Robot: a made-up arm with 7 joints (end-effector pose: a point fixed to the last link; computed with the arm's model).
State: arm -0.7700 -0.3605 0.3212 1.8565 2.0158 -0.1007 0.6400
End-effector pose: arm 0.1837 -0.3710 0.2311 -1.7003 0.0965 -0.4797
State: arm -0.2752 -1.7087 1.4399 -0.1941 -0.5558 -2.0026 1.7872
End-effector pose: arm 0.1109 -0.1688 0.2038 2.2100 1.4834 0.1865
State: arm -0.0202 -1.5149 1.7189 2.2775 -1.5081 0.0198 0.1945
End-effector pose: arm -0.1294 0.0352 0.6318 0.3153 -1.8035 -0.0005
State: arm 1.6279 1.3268 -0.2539 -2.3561 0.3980 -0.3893 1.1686
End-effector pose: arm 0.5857 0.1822 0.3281 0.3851 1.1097 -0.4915
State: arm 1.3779 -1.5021 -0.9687 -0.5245 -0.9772 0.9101 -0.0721
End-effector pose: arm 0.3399 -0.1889 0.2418 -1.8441 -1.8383 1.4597
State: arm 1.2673 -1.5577 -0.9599 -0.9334 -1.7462 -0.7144 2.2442
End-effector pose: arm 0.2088 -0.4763 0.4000 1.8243 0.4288 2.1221
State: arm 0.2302 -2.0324 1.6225 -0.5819 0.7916 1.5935 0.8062
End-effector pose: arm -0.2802 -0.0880 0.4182 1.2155 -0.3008 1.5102
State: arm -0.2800 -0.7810 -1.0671 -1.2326 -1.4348 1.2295 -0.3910
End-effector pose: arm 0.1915 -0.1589 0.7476 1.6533 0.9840 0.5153
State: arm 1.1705 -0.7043 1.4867 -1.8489 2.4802 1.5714 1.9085
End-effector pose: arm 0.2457 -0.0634 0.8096 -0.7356 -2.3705 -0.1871
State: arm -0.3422 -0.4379 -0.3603 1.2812 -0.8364 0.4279 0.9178
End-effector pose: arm 0.1840 -0.2565 0.2745 0.4821 1.7603 -2.0402
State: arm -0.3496 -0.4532 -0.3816 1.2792 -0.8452 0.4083 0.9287
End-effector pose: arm 0.1937 -0.2495 0.2750 0.4995 1.7726 -1.9876
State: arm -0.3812 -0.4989 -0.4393 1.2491 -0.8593 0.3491 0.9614
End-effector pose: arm 0.2268 -0.2267 0.2814 0.5721 1.7935 -1.8087
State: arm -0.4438 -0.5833 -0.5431 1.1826 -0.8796 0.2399 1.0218
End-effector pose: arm 0.2810 -0.1798 0.3092 0.6807 1.8061 -1.4621
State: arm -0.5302 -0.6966 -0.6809 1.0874 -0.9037 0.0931 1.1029
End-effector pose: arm 0.3273 -0.1131 0.3739 0.7543 1.7762 -0.9873
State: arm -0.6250 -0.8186 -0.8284 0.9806 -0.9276 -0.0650 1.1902
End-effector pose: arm 0.3318 -0.0471 0.4654 0.7408 1.6851 -0.4854
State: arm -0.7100 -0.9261 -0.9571 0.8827 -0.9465 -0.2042 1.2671
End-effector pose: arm 0.2935 -0.0030 0.5482 0.6555 1.5548 -0.0672
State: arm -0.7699 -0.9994 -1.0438 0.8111 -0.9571 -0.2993 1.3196
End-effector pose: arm 0.2462 0.0158 0.5980 0.5627 1.4375 0.2009
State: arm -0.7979 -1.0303 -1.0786 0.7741 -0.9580 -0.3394 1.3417
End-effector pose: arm 0.2212 0.0201 0.6170 0.5175 1.3763 0.3131
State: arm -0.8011 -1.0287 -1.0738 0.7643 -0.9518 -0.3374 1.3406
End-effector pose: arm 0.2211 0.0190 0.6186 0.5236 1.3695 0.3164
